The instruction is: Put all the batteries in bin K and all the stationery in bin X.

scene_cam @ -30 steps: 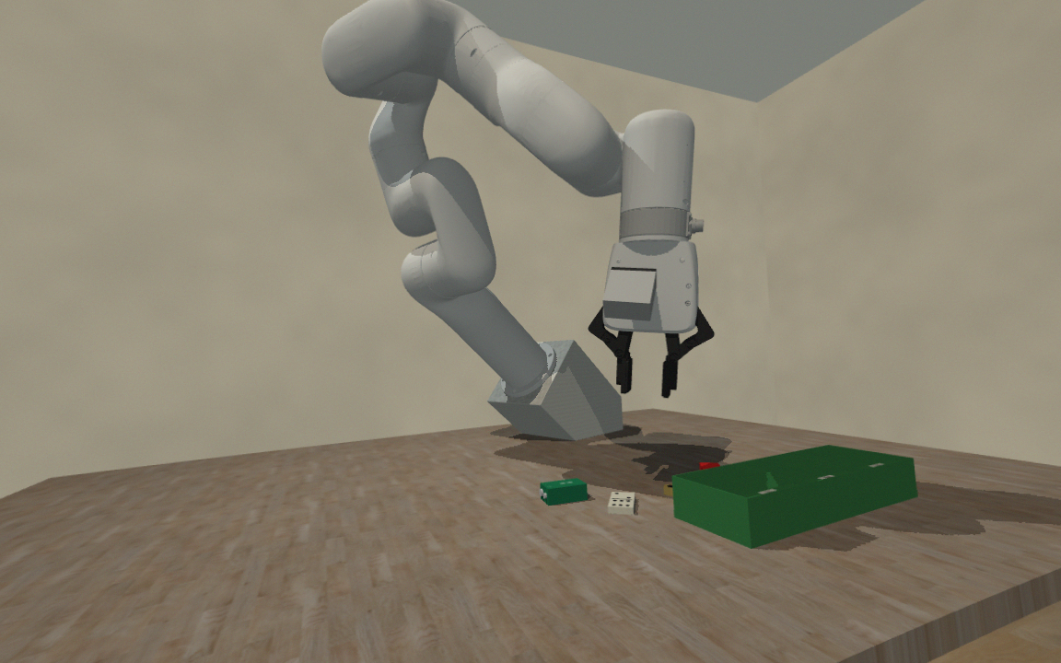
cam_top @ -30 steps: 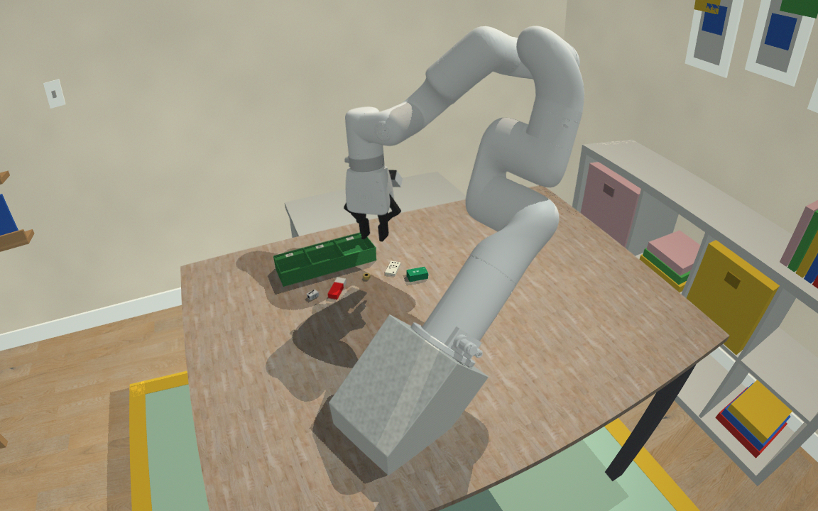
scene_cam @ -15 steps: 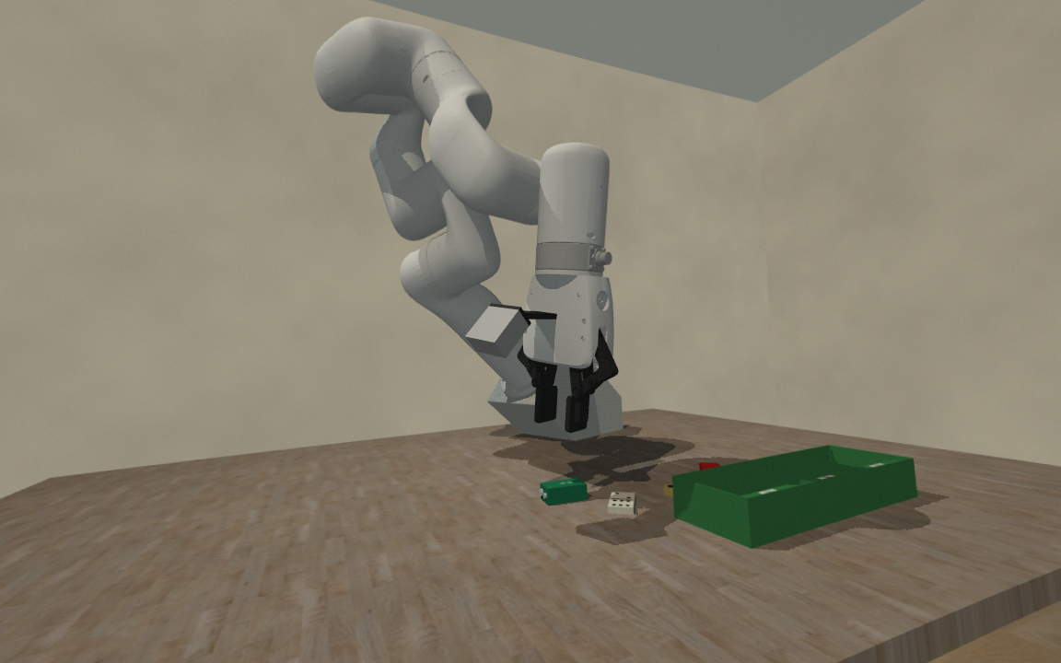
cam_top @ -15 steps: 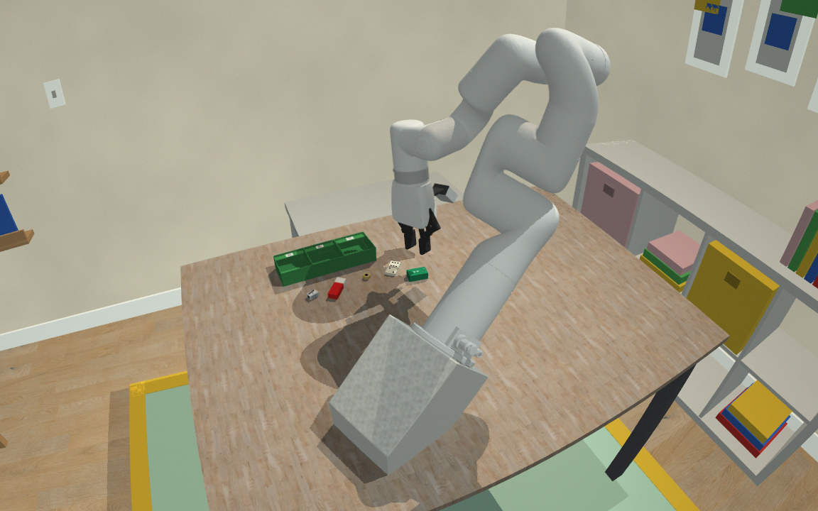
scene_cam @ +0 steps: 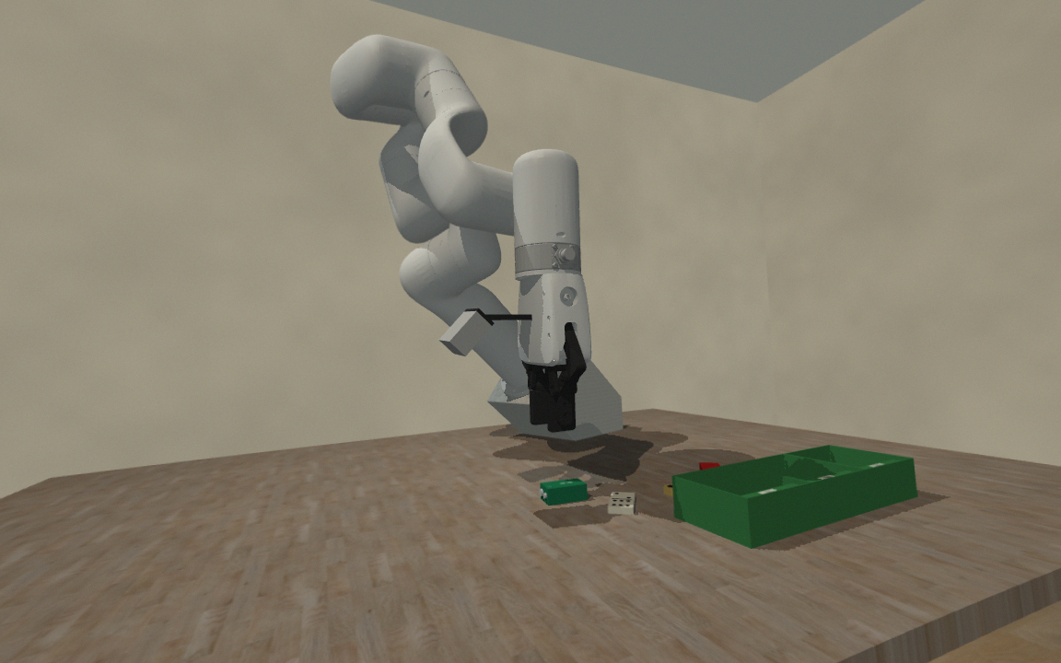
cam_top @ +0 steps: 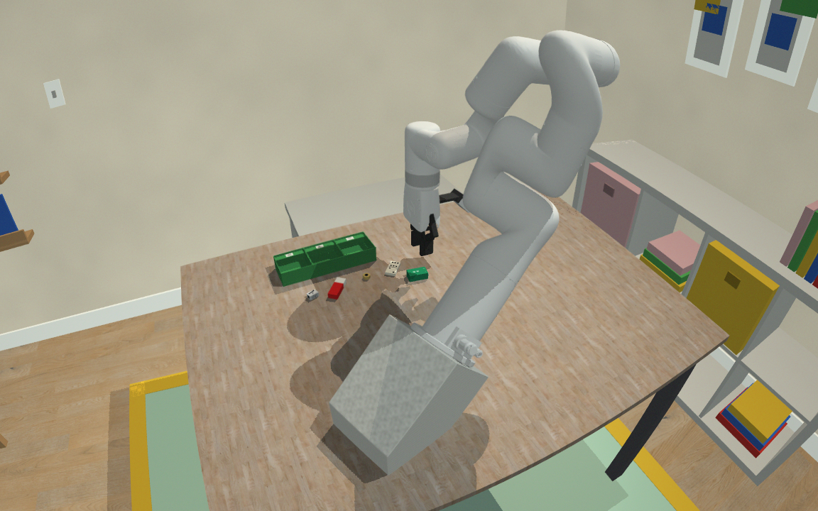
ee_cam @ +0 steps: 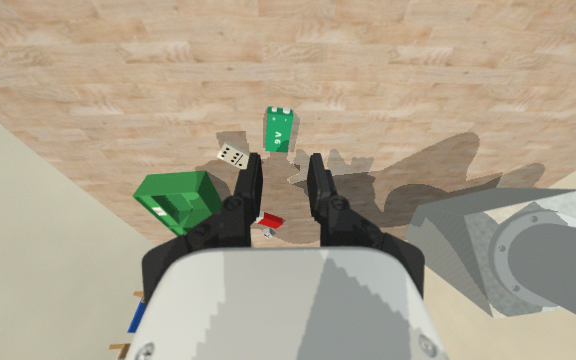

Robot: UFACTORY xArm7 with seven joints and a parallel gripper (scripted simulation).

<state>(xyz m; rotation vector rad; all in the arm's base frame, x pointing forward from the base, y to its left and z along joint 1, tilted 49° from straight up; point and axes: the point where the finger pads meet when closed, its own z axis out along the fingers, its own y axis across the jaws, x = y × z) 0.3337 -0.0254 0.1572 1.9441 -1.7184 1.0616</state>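
Right now the green 9 V battery is 90 mm below my hand. From my hand the other things lie so: white domino 90 mm below, 60 mm ahead, 50 mm to the left; red-and-white eraser 200 mm to the left, 90 mm below, 40 mm ahead; yellow nut 120 mm to the left, 100 mm below, 50 mm ahead.
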